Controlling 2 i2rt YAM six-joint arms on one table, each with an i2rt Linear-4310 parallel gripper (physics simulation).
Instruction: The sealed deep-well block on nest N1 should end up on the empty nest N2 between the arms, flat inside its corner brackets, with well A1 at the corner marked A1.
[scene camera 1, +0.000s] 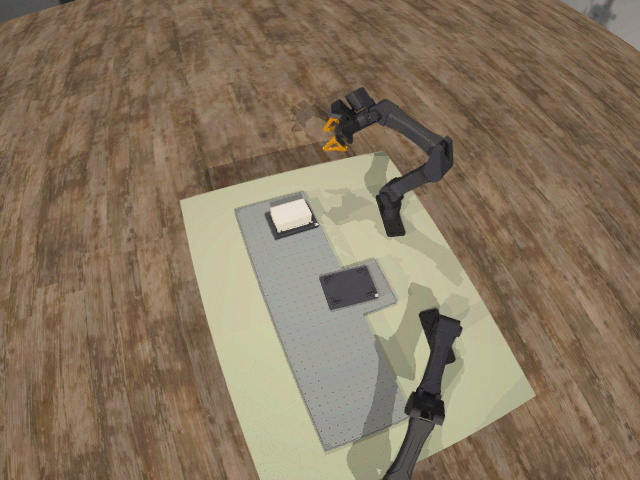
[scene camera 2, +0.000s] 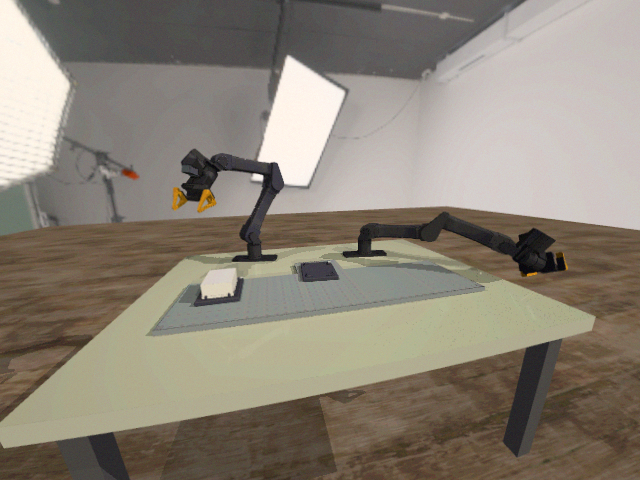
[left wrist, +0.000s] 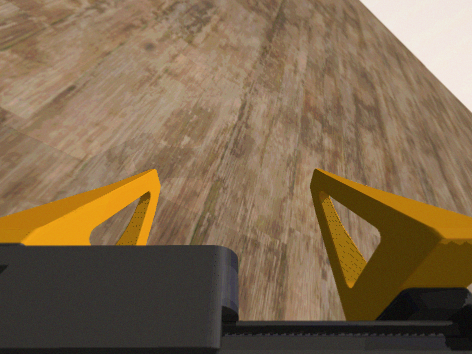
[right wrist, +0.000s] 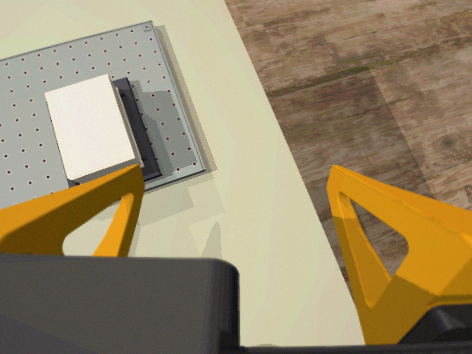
white block: scene camera 1; scene camera 2 218, 283; right wrist; not seen in the left wrist view (out of frame)
same spot on white block: (right wrist: 93, 132) = (scene camera 1: 294, 209)
